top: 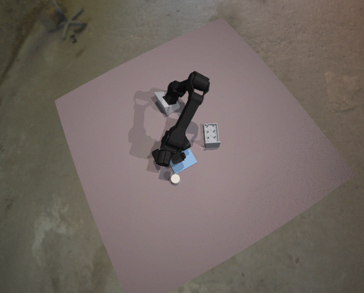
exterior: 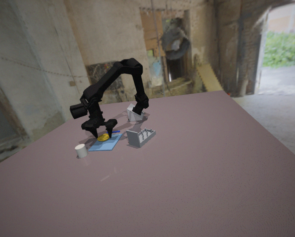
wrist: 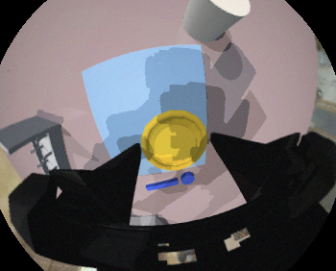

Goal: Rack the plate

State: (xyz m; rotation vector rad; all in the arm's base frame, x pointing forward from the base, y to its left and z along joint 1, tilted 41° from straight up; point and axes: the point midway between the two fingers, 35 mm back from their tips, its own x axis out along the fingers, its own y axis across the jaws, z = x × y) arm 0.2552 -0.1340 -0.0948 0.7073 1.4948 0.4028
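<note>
The light blue mat lies 30 mm ahead of my gripper tip, 20 mm to the left of it and 10 mm below it. Round my gripper tip: white cup: 120 mm ahead, 70 mm to the right, 10 mm above; then blue spoon: 80 mm behind, 20 mm to the left, 10 mm below; then yellow plate: right at my gripper tip.
</note>
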